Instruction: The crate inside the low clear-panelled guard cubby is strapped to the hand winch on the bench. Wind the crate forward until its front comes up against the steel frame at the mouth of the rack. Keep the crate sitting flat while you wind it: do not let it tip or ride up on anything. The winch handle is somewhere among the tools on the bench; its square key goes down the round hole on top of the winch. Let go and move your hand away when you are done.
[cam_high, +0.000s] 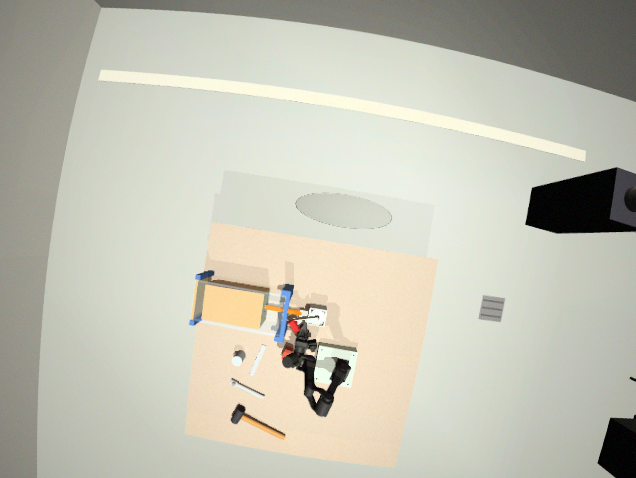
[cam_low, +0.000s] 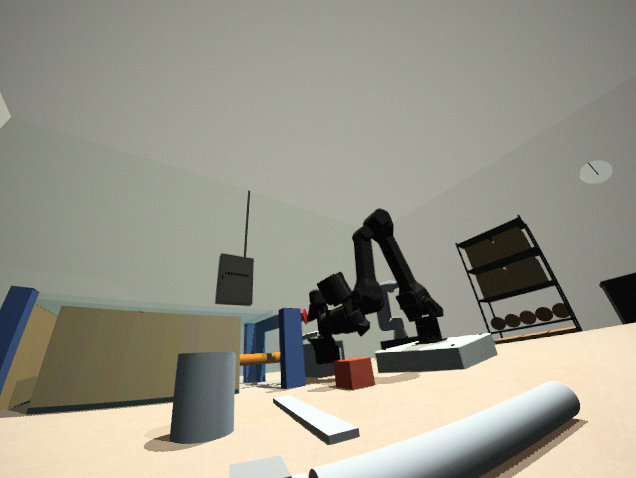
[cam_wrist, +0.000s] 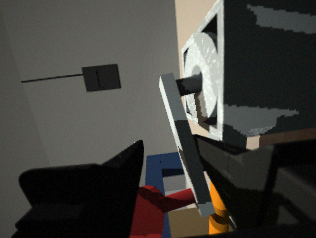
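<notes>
Right now my gripper tip is 10 mm to the right of the winch crank handle, 10 mm short of it and 10 mm above it. The rest, counted from my gripper tip: winch: 90 mm below, 70 mm behind, 30 mm to the right; blue frame: 110 mm ahead, 20 mm below, 10 mm to the right; red knob: 50 mm ahead, 30 mm to the left, 20 mm above.
</notes>
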